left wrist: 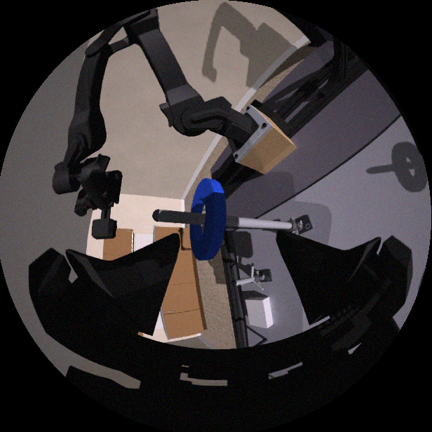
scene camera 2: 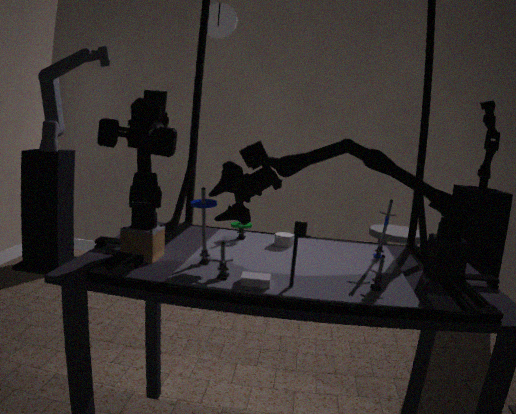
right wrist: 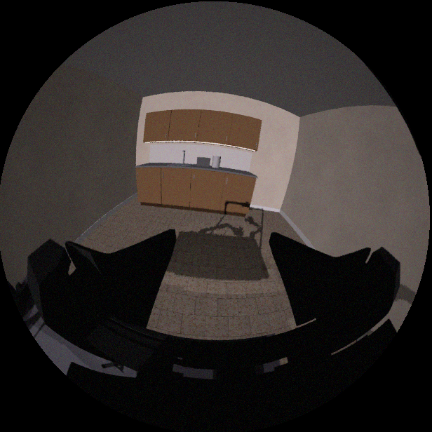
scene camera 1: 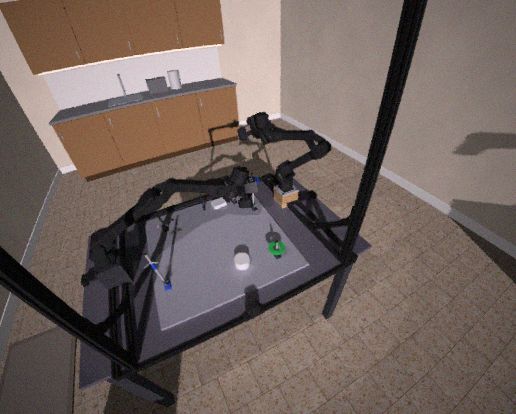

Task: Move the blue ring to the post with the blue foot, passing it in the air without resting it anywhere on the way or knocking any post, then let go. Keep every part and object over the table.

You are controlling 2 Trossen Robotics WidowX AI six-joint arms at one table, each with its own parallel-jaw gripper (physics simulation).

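Frame: origin at the left arm's base, x ahead, y left, z up, level; centimetres.
Seen in the pictures: left gripper, fingertip midpoint: [scene camera 2: 212, 208]; right gripper, fingertip midpoint: [scene camera 2: 120, 142] [scene camera 1: 248, 127]; left arm's base, origin of the base link: [scene camera 2: 449, 238] [scene camera 1: 107, 261]; right arm's base, origin of the base link: [scene camera 2: 143, 227] [scene camera 1: 285, 187].
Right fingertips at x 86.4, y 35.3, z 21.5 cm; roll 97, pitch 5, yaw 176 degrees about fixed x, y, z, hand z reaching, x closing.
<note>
Pixels of each thing's top centre, then the offset from my right fingertips to it. "spot": a spot on its surface instead.
- blue ring, middle of its top: [scene camera 2: 203, 200] dz -15.1, dx -14.4, dy -27.2 cm
- tall grey post, surface spot: [scene camera 2: 203, 230] spot: dz -23.2, dx -14.8, dy -27.3 cm
- post with the blue foot, surface spot: [scene camera 2: 383, 234] [scene camera 1: 158, 272] spot: dz -24.6, dx -69.1, dy -49.1 cm
- green ring, middle of its top: [scene camera 2: 241, 223] [scene camera 1: 276, 246] dz -27.2, dx -22.8, dy -61.0 cm
- white cylinder, middle of its top: [scene camera 2: 284, 234] [scene camera 1: 241, 258] dz -29.0, dx -37.6, dy -57.0 cm
- white block, middle of its top: [scene camera 2: 256, 275] [scene camera 1: 218, 201] dz -30.5, dx -30.0, dy -14.9 cm
The blue ring [scene camera 2: 204, 203] [left wrist: 216, 220] is around the upper part of a tall grey post [scene camera 2: 203, 230] [left wrist: 265, 223], near the top. My left gripper [scene camera 2: 213, 207] [left wrist: 229, 237] is open and empty, with its fingertips close to the ring, which shows just beyond them in the left wrist view. My right gripper [scene camera 2: 136, 135] [right wrist: 224, 236] is open and empty, held high and away from the ring. The post with the blue foot [scene camera 1: 159, 274] [scene camera 2: 383, 234] stands at the opposite end of the mat; it has a crossbar and a blue band and carries no ring.
A green ring [scene camera 1: 283, 248] [scene camera 2: 241, 225] is on a short post. Short posts with crossbars [scene camera 2: 223, 260] [scene camera 2: 378, 275] also stand there. A white cylinder [scene camera 1: 242, 261] [scene camera 2: 284, 239] and a white block [scene camera 1: 218, 203] [scene camera 2: 255, 280] lie between. A wooden block [scene camera 1: 286, 197] [scene camera 2: 144, 245] supports the right arm.
</note>
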